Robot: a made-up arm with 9 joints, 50 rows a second.
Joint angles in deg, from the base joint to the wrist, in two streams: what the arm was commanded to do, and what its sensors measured. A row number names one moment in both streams.
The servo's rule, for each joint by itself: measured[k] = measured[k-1] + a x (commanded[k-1-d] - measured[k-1]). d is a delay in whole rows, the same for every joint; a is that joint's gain. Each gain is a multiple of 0.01, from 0.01 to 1. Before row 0 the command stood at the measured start. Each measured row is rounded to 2 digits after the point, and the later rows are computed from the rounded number. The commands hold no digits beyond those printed.
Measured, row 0:
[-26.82 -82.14 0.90 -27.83 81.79 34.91 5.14 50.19 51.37]
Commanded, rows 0 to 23:
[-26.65 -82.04 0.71 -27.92 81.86 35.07 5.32 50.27 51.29]
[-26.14 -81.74 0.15 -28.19 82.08 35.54 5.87 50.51 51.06]
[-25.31 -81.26 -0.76 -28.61 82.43 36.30 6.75 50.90 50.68]
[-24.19 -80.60 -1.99 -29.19 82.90 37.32 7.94 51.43 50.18]
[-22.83 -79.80 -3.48 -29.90 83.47 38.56 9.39 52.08 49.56]
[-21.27 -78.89 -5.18 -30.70 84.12 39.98 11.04 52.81 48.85]
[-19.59 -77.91 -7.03 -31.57 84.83 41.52 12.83 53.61 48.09]
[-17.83 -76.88 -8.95 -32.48 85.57 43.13 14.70 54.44 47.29]
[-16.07 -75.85 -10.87 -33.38 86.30 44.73 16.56 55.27 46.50]
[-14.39 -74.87 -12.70 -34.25 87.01 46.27 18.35 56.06 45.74]
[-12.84 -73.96 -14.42 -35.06 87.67 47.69 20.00 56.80 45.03]
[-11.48 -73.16 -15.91 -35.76 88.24 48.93 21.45 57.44 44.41]
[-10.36 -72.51 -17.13 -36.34 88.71 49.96 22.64 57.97 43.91]
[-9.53 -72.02 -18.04 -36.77 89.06 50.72 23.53 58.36 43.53]
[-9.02 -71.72 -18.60 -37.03 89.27 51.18 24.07 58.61 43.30]
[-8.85 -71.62 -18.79 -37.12 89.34 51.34 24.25 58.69 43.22]
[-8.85 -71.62 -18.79 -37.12 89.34 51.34 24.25 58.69 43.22]
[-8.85 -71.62 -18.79 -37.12 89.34 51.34 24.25 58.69 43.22]
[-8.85 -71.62 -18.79 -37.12 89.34 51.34 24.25 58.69 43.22]
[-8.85 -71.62 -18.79 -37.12 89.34 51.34 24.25 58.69 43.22]
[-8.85 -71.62 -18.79 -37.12 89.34 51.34 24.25 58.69 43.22]
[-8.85 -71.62 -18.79 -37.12 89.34 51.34 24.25 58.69 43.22]
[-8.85 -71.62 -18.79 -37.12 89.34 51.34 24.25 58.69 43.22]
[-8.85 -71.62 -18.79 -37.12 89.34 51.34 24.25 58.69 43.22]
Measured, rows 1 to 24:
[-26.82 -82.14 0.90 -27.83 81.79 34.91 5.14 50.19 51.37]
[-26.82 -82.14 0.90 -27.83 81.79 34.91 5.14 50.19 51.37]
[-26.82 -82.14 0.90 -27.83 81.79 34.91 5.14 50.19 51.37]
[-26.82 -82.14 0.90 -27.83 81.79 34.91 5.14 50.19 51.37]
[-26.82 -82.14 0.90 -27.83 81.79 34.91 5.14 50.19 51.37]
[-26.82 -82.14 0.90 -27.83 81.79 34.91 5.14 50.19 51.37]
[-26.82 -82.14 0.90 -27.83 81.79 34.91 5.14 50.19 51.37]
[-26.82 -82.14 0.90 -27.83 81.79 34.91 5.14 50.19 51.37]
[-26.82 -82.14 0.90 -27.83 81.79 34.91 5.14 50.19 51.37]
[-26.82 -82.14 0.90 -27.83 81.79 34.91 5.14 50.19 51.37]
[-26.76 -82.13 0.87 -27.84 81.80 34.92 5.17 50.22 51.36]
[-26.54 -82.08 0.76 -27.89 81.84 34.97 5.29 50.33 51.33]
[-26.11 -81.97 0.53 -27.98 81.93 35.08 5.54 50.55 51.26]
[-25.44 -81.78 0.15 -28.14 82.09 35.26 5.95 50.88 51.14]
[-24.53 -81.50 -0.39 -28.37 82.31 35.52 6.53 51.34 50.97]
[-23.39 -81.13 -1.11 -28.67 82.60 35.88 7.30 51.90 50.74]
[-22.06 -80.68 -2.00 -29.05 82.96 36.33 8.24 52.55 50.45]
[-20.58 -80.15 -3.04 -29.50 83.38 36.87 9.34 53.27 50.10]
[-19.00 -79.55 -4.21 -30.00 83.85 37.50 10.57 54.03 49.70]
[-17.39 -78.89 -5.48 -30.55 84.36 38.20 11.89 54.80 49.26]
[-15.80 -78.20 -6.82 -31.14 84.89 38.96 13.27 55.56 48.79]
[-14.29 -77.49 -8.18 -31.74 85.43 39.76 14.66 56.27 48.31]
[-12.91 -76.79 -9.52 -32.34 85.95 40.58 16.02 56.92 47.83]
[-11.73 -76.12 -10.80 -32.92 86.45 41.39 17.30 57.47 47.36]
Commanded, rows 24 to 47:
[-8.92 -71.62 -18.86 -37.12 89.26 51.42 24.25 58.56 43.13]
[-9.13 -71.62 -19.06 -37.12 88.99 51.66 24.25 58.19 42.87]
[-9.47 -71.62 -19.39 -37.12 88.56 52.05 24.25 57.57 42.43]
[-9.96 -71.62 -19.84 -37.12 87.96 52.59 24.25 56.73 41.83]
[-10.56 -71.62 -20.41 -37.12 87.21 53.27 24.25 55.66 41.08]
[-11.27 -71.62 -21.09 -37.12 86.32 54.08 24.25 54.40 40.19]
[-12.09 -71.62 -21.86 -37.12 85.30 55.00 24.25 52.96 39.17]
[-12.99 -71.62 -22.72 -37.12 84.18 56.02 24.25 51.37 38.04]
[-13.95 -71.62 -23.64 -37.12 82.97 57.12 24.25 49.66 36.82]
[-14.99 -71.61 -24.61 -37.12 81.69 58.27 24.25 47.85 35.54]
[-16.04 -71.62 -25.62 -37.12 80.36 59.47 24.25 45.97 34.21]
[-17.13 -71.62 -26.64 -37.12 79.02 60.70 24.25 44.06 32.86]
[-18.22 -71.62 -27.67 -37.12 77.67 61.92 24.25 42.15 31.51]
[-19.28 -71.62 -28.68 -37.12 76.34 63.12 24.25 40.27 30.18]
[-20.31 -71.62 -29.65 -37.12 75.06 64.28 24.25 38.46 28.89]
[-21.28 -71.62 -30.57 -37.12 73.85 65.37 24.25 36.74 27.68]
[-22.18 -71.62 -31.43 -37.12 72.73 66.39 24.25 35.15 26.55]
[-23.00 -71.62 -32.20 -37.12 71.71 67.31 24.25 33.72 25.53]
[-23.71 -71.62 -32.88 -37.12 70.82 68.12 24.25 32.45 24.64]
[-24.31 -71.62 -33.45 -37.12 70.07 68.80 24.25 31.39 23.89]
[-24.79 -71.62 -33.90 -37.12 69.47 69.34 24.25 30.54 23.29]
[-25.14 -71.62 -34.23 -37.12 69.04 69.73 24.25 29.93 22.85]
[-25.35 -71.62 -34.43 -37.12 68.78 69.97 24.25 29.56 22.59]
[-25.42 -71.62 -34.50 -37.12 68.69 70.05 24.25 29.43 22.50]
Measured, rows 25 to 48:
[-10.78 -75.50 -11.97 -33.45 86.90 42.17 18.45 57.90 46.91]
[-10.10 -74.96 -12.99 -33.93 87.29 42.90 19.44 58.20 46.50]
[-9.66 -74.49 -13.86 -34.34 87.62 43.58 20.26 58.39 46.14]
[-9.38 -74.09 -14.60 -34.70 87.90 44.20 20.94 58.50 45.82]
[-9.19 -73.74 -15.23 -35.01 88.13 44.77 21.50 58.57 45.53]
[-9.07 -73.44 -15.76 -35.28 88.32 45.30 21.97 58.62 45.28]
[-8.99 -73.19 -16.21 -35.52 88.48 45.78 22.36 58.65 45.05]
[-8.94 -72.97 -16.60 -35.73 88.62 46.22 22.68 58.67 44.85]
[-8.91 -72.78 -16.93 -35.91 88.74 46.63 22.95 58.68 44.67]
[-8.89 -72.62 -17.21 -36.07 88.84 47.01 23.17 58.68 44.51]
[-8.90 -72.48 -17.46 -36.21 88.91 47.36 23.35 58.63 44.36]
[-8.98 -72.36 -17.70 -36.33 88.92 47.70 23.50 58.46 44.20]
[-9.15 -72.26 -17.95 -36.43 88.86 48.05 23.63 58.12 44.01]
[-9.43 -72.17 -18.23 -36.52 88.72 48.41 23.74 57.59 43.77]
[-9.83 -72.09 -18.56 -36.60 88.48 48.80 23.83 56.86 43.47]
[-10.33 -72.02 -18.94 -36.67 88.13 49.22 23.90 55.93 43.11]
[-10.95 -71.96 -19.38 -36.73 87.68 49.68 23.96 54.80 42.68]
[-11.66 -71.91 -19.88 -36.78 87.12 50.19 24.01 53.50 42.17]
[-12.46 -71.87 -20.44 -36.82 86.46 50.74 24.05 52.04 41.58]
[-13.35 -71.83 -21.07 -36.86 85.70 51.34 24.08 50.45 40.92]
[-14.29 -71.80 -21.75 -36.89 84.85 51.99 24.11 48.75 40.18]
[-15.28 -71.77 -22.48 -36.92 83.92 52.69 24.13 46.97 39.37]
[-16.31 -71.75 -23.26 -36.95 82.92 53.43 24.15 45.14 38.51]
[-17.35 -71.73 -24.07 -36.97 81.87 54.21 24.17 43.29 37.59]

